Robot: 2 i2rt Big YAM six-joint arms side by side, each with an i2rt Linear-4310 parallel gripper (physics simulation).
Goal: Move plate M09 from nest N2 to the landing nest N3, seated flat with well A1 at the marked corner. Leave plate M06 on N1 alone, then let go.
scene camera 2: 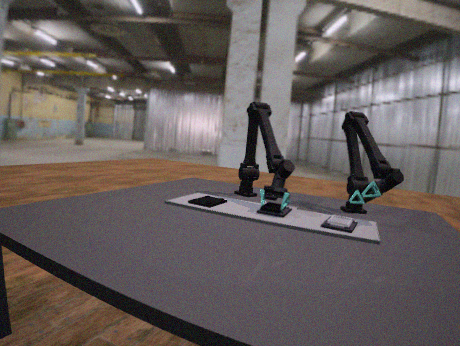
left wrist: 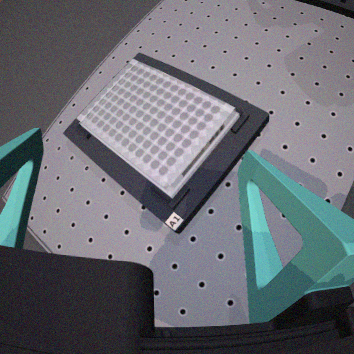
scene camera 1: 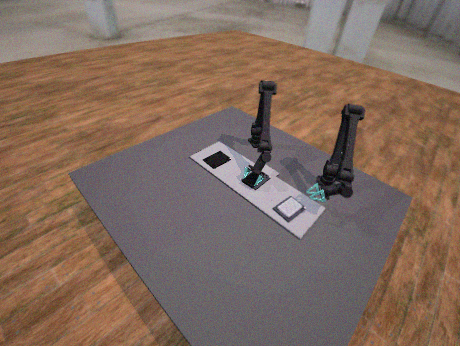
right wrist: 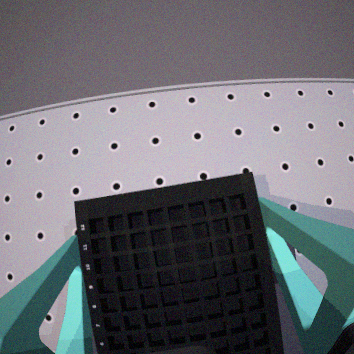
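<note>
My right gripper (scene camera 1: pixel 254 180) (scene camera 2: pixel 274 204) (right wrist: pixel 168 228) is shut on a black well plate (scene camera 2: pixel 274 208) (right wrist: pixel 175 250), gripping its two sides. The plate is level, at or just above the middle nest, which is mostly hidden beneath it; I cannot tell whether it touches. Row numbers show along its left edge in the right wrist view; its M-number is not readable. My left gripper (scene camera 1: pixel 317 192) (scene camera 2: pixel 364 194) (left wrist: pixel 142 148) is open and empty, above and behind a white well plate (scene camera 1: pixel 290 207) (scene camera 2: pixel 342 220) (left wrist: pixel 155 122). That plate sits on a dark nest (left wrist: pixel 117 167) with an A1 mark.
A light perforated board (scene camera 1: pixel 227 175) (scene camera 2: pixel 245 215) (left wrist: pixel 200 285) (right wrist: pixel 155 120) lies on the grey table top (scene camera 1: pixel 200 240) (scene camera 2: pixel 225 270). Another black, plate-like square (scene camera 1: pixel 216 159) (scene camera 2: pixel 207 201) lies at the board's left end. The arms stand apart behind the board.
</note>
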